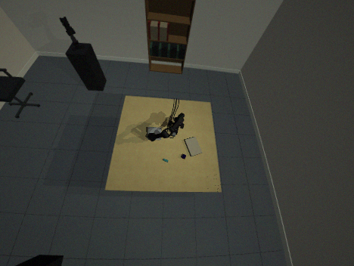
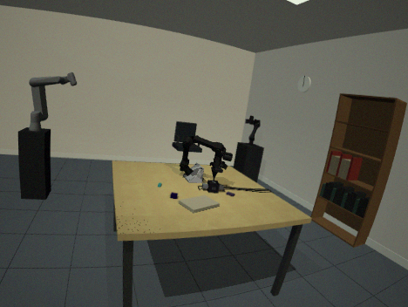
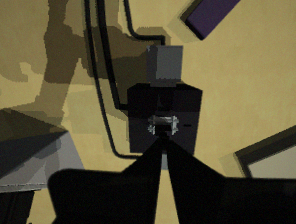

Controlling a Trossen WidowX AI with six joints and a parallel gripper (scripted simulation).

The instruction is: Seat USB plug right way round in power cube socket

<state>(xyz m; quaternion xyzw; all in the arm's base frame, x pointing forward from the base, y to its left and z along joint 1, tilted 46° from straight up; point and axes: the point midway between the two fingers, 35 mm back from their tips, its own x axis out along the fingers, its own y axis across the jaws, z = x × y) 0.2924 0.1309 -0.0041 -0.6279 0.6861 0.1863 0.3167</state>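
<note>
My gripper tip is 20 mm above the USB plug. Round my gripper tip: cyan piece 100 mm behind, 390 mm to the right, 100 mm below; flat slab 240 mm ahead, 200 mm to the right, 100 mm below; blue block 120 mm ahead, 340 mm to the right, 100 mm below.
</note>
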